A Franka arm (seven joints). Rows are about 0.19 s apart.
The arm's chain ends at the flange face. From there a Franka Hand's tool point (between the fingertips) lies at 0.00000 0.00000 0.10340 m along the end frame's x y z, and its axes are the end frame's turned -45 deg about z.
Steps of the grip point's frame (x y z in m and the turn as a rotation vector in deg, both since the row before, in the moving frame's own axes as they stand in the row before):
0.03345 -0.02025 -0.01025 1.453 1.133 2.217
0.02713 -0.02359 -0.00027 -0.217 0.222 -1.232
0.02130 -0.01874 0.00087 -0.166 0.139 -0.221
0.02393 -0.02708 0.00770 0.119 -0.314 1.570
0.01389 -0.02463 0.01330 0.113 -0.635 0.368
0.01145 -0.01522 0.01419 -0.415 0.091 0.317
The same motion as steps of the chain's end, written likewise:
0.00968 -0.03467 -0.01020 1.829 -0.226 2.217
0.00194 -0.03585 -0.00027 0.004 0.310 -1.232
0.00142 -0.02835 0.00087 -0.019 0.216 -0.221
-0.00167 -0.03631 0.00770 -0.138 -0.306 1.570
-0.00664 -0.02790 0.01331 -0.369 -0.529 0.368
-0.00331 -0.01927 0.01419 -0.229 0.358 0.317

